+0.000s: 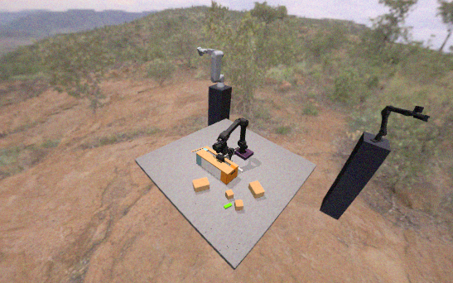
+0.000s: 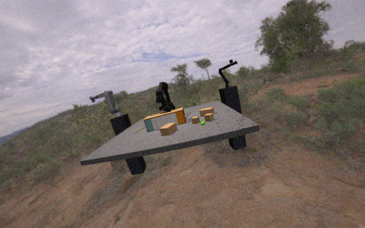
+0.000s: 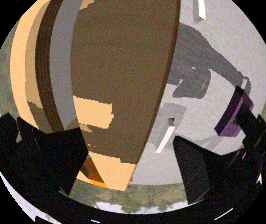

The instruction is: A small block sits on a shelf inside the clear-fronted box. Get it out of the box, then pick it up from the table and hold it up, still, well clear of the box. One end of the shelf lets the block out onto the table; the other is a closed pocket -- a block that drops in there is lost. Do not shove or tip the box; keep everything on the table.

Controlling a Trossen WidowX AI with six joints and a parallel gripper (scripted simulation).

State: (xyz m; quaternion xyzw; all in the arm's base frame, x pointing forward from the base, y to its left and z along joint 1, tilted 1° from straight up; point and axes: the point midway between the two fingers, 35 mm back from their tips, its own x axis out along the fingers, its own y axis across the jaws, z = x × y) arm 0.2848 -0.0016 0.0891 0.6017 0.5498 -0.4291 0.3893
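The tan block lies 6 cm ahead of my gripper tip and 1 cm to the left of it. The rest, counted from my gripper tip: thin stick: 5 cm behind, 39 cm to the right, 9 cm below.
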